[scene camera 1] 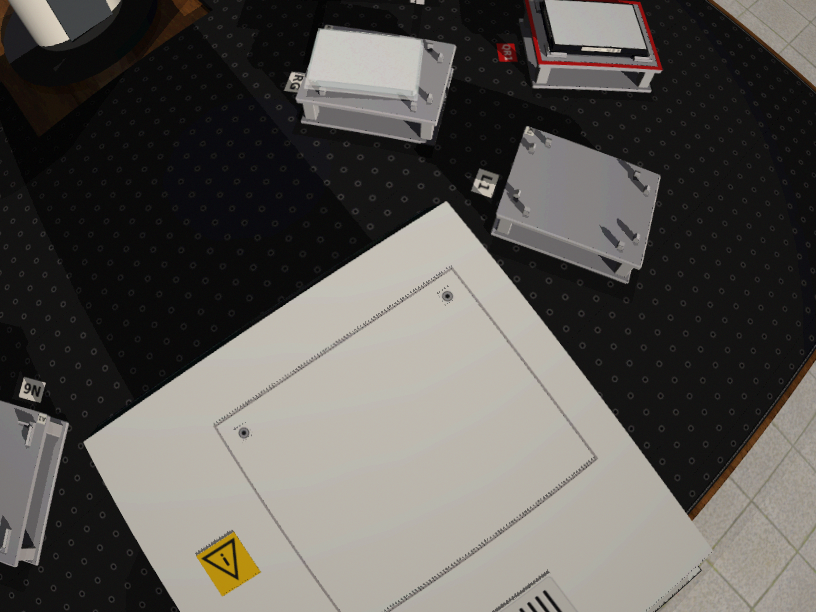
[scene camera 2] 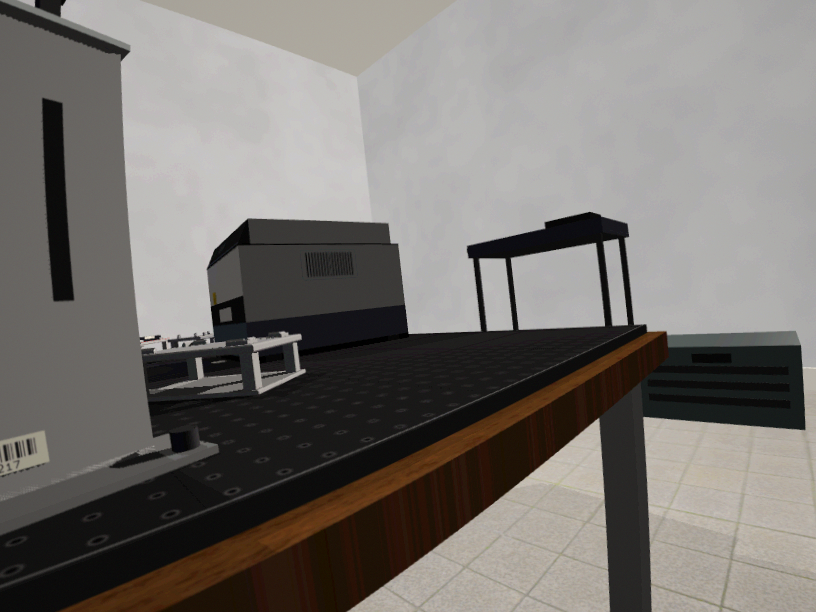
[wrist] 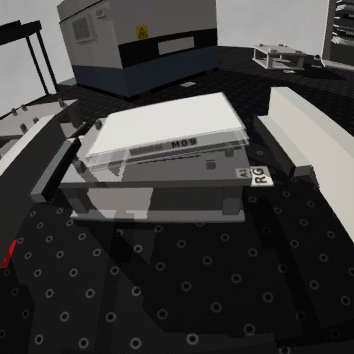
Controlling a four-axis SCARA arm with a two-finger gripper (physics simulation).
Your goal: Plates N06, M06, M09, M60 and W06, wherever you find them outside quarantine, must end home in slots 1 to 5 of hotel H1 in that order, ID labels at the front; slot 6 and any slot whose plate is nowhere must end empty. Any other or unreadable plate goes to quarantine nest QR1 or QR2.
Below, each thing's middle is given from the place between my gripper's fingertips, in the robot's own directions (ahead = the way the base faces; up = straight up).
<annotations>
Now: the white box top [scene camera 1: 615, 530] 44 cm ahead of my hand, 35 cm to the right of it and 13 cm above it.
</annotations>
